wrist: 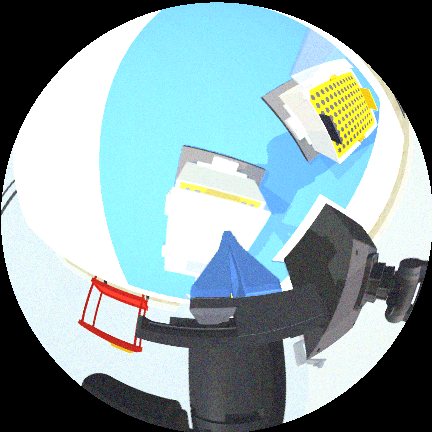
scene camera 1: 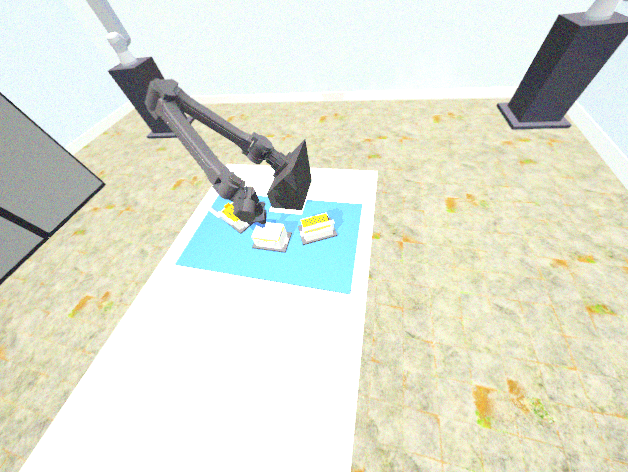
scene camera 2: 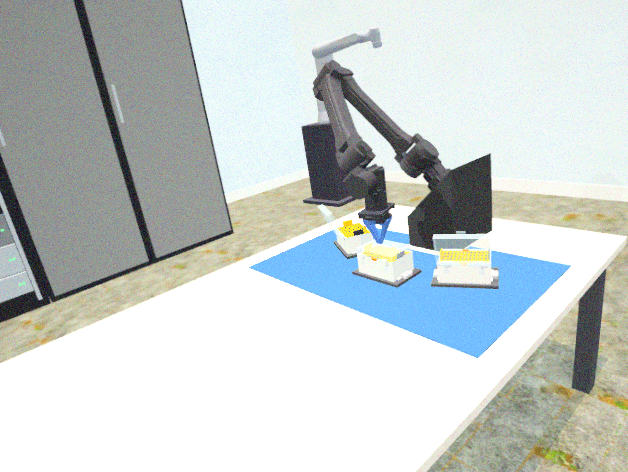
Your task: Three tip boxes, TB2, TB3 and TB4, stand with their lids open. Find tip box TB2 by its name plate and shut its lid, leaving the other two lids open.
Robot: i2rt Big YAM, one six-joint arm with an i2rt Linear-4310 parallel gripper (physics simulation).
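Places are measured from the arm's base along level axes (x ahead, y left, z up), in millimetres.
Pixels of known places: gripper, between the fingertips: [wrist: 226, 234] [scene camera 1: 263, 227] [scene camera 2: 379, 243]; arm's base, origin of its link: [wrist: 365, 280] [scene camera 1: 283, 165] [scene camera 2: 448, 189].
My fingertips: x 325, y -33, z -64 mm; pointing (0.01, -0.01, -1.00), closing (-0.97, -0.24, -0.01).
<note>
Ahead of a thing's pixels: the offset from my fingertips to its middle. "*": to the spot under its first point. Level surfaces: height alone.
The middle tip box {39 mm down, 3 mm ahead, 24 mm left} [scene camera 1: 270, 237] [scene camera 2: 385, 266] [wrist: 220, 185] has its white lid lowered over the yellow rack; a thin yellow strip shows under the lid's edge, and I cannot tell if the lid is fully down. The left tip box {13 mm down, 97 mm back, 177 mm right} [scene camera 1: 233, 219] [scene camera 2: 351, 242] [wrist: 345, 115] is open, its lid leaning outward. The right tip box {* 47 mm up, 32 mm ahead, 243 mm left} [scene camera 1: 317, 229] [scene camera 2: 464, 268] is open, with its clear lid upright behind; it does not show in the wrist view. The name plates are unreadable. My gripper [scene camera 1: 261, 223] [scene camera 2: 379, 240] [wrist: 226, 234] is shut and empty, its blue tips at the middle box's lid; contact is unclear.
The boxes stand on the blue mat {77 mm down} [scene camera 1: 263, 266] [scene camera 2: 406, 317] [wrist: 150, 100] on the white table {80 mm down} [scene camera 1: 228, 365] [scene camera 2: 228, 395]. The black wedge-shaped mount [scene camera 1: 291, 185] [scene camera 2: 456, 203] [wrist: 325, 250] stands behind, between the middle and right boxes. A grey cabinet [scene camera 2: 167, 152] is at the left.
</note>
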